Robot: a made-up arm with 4 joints.
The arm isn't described. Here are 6 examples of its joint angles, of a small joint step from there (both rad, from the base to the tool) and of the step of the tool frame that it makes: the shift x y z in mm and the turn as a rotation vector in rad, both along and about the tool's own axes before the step.
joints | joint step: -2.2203 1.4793 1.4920 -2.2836 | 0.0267 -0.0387 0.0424 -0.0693
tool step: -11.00 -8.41 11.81 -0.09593 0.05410 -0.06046
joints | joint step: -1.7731 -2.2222 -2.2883 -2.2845 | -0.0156 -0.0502 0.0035 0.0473
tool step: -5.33 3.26 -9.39 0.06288 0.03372 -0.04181
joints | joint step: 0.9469 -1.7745 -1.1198 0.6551 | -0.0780 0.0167 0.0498 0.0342
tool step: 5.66 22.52 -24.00 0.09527 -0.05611 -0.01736
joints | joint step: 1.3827 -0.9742 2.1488 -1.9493 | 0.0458 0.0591 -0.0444 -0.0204
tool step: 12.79 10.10 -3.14 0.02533 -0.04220 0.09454
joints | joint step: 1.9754 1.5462 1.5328 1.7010 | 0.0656 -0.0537 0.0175 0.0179
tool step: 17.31 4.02 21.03 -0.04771 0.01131 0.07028
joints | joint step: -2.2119 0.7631 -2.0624 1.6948 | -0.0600 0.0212 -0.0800 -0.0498
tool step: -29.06 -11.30 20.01 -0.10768 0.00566 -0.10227
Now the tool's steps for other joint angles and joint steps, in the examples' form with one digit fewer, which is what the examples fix.
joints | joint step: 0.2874 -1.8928 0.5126 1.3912 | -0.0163 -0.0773 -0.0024 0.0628
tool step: 17.5 10.3 -9.8 0.0503 -0.0214 0.0725
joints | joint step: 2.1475 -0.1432 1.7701 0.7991 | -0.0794 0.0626 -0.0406 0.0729
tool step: -33.3 2.4 -15.8 0.0500 0.0127 -0.1276
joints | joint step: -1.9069 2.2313 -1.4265 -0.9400 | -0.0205 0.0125 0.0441 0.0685
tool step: -2.4 4.3 -7.3 0.0505 -0.0118 -0.0309
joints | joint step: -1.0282 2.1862 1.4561 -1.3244 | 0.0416 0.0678 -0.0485 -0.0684
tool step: 8.6 -1.9 7.1 -0.0977 0.0534 0.1075
